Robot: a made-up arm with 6 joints. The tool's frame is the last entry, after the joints. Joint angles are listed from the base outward.
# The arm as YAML. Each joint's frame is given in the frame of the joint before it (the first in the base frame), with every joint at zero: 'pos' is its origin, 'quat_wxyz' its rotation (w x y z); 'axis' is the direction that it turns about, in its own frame. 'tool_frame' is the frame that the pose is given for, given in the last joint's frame.
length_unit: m
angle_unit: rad
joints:
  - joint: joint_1
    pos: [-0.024, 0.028, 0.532]
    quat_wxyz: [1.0, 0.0, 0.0, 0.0]
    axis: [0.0, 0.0, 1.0]
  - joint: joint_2
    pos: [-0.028, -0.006, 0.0]
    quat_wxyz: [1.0, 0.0, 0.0, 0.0]
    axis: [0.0, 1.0, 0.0]
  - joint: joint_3
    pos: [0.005, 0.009, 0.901]
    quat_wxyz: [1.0, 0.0, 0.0, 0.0]
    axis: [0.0, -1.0, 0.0]
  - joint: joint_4
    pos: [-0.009, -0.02, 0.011]
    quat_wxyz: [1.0, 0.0, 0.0, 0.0]
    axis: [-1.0, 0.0, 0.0]
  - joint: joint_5
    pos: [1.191, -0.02, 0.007]
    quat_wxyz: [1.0, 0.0, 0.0, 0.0]
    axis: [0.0, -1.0, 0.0]
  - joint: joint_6
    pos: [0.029, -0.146, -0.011]
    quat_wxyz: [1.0, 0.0, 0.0, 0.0]
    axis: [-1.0, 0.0, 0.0]
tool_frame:
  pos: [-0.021, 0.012, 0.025]
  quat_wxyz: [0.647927, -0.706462, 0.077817, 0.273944]
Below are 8 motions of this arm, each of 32 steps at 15 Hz.
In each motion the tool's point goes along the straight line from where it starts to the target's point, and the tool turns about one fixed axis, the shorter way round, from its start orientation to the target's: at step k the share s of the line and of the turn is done. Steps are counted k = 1, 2, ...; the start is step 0. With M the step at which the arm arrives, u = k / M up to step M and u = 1 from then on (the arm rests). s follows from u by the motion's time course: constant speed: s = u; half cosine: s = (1 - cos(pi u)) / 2; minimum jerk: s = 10 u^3 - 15 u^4 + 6 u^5.
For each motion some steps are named. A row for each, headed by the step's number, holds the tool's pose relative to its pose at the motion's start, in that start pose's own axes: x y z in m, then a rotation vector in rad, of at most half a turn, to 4 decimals.
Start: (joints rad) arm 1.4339 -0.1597 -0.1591 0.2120 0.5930 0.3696
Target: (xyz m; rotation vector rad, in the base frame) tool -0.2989 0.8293 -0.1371 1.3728 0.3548 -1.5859
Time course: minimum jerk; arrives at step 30
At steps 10, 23, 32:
10: -0.0509 0.1901 0.3042 -0.0731 -0.3119 0.3029
23: -0.2215 0.8271 1.3237 -0.3182 -1.3571 1.3181
32: -0.2426 0.9057 1.4494 -0.3484 -1.4859 1.4433

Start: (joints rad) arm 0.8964 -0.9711 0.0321 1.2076 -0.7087 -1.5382
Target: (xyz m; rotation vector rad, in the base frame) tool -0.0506 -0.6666 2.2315 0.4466 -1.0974 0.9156
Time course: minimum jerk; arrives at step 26
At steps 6, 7, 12, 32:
6: -0.0138 -0.0272 -0.0203 0.0871 -0.0729 -0.0136
7: -0.0205 -0.0402 -0.0301 0.1290 -0.1080 -0.0201
12: -0.0702 -0.1380 -0.1032 0.4423 -0.3703 -0.0689
32: -0.1640 -0.3223 -0.2409 1.0331 -0.8649 -0.1609

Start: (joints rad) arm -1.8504 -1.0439 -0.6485 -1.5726 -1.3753 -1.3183
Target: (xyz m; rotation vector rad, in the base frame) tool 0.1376 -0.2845 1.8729 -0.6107 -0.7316 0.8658
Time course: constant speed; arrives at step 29
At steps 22, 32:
22: 0.4203 0.2379 0.1024 -0.5902 0.1645 0.9779
32: 0.5541 0.3136 0.1350 -0.7780 0.2168 1.2891

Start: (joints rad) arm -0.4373 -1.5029 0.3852 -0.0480 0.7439 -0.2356
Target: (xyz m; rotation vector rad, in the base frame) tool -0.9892 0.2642 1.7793 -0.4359 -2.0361 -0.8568
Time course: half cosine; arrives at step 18
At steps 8, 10, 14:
8: -0.0573 0.1343 -0.0018 0.4154 0.2246 -0.1309
10: -0.0813 0.1907 -0.0025 0.5900 0.3190 -0.1859
14: -0.1224 0.2870 -0.0038 0.8878 0.4800 -0.2797

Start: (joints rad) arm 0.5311 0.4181 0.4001 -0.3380 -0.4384 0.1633
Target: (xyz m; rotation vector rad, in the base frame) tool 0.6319 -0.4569 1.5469 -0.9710 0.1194 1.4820
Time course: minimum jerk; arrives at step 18
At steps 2, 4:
2: -0.0123 0.0099 -0.0007 0.0044 -0.0022 -0.0006
4: -0.0814 0.0658 -0.0049 0.0292 -0.0149 -0.0042

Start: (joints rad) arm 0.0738 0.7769 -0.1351 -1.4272 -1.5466 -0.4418
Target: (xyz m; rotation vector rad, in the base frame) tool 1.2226 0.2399 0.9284 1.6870 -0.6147 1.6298
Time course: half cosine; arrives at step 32
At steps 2, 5, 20, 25, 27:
2: 0.0047 0.0059 0.0020 -0.0048 -0.0059 0.0076
5: 0.0292 0.0364 0.0120 -0.0297 -0.0365 0.0466
20: 0.3415 0.4263 0.1410 -0.3483 -0.4277 0.5458
25: 0.4379 0.5466 0.1808 -0.4466 -0.5485 0.6999
27: 0.4648 0.5802 0.1919 -0.4740 -0.5822 0.7429

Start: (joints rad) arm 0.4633 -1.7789 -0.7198 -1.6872 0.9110 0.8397
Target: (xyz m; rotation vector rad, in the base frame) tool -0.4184 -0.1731 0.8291 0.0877 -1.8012 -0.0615
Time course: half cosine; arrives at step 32
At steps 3, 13, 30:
3: -0.0105 -0.0003 -0.0052 0.0079 -0.0222 -0.0057
13: -0.1736 -0.0042 -0.0854 0.1296 -0.3652 -0.0941
30: -0.4844 -0.0116 -0.2382 0.3616 -1.0193 -0.2628

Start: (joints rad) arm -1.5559 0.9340 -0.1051 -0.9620 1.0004 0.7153
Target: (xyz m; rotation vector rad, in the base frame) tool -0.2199 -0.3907 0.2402 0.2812 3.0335 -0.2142
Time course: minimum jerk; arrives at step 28
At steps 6, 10, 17, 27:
6: -0.0410 0.0270 -0.0322 -0.0362 0.0791 0.0270
10: -0.1455 0.0956 -0.1140 -0.1283 0.2806 0.0956
17: -0.4103 0.2696 -0.3216 -0.3617 0.7915 0.2696
27: -0.5902 0.3878 -0.4626 -0.5204 1.1386 0.3879

